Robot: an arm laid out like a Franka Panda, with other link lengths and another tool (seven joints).
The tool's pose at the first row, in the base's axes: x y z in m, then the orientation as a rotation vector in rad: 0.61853 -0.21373 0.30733 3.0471 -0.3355 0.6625
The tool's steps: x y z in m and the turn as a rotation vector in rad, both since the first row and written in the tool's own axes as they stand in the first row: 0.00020 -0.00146 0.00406 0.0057 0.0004 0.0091; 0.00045 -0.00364 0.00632 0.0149 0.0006 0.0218; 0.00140 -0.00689 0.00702 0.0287 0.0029 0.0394; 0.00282 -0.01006 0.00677 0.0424 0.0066 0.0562; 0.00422 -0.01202 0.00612 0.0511 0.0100 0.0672
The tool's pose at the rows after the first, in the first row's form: 0.62068 -0.21255 0.30377 -3.0485 0.3478 -0.6648; 0.62228 -0.21058 0.30190 -3.0349 0.3628 -0.6642; 0.62409 -0.20764 0.30179 -3.0146 0.3828 -0.6664; 0.62591 -0.20482 0.30273 -2.9942 0.4015 -0.6706; 0.62730 -0.20317 0.30397 -2.9808 0.4138 -0.6749
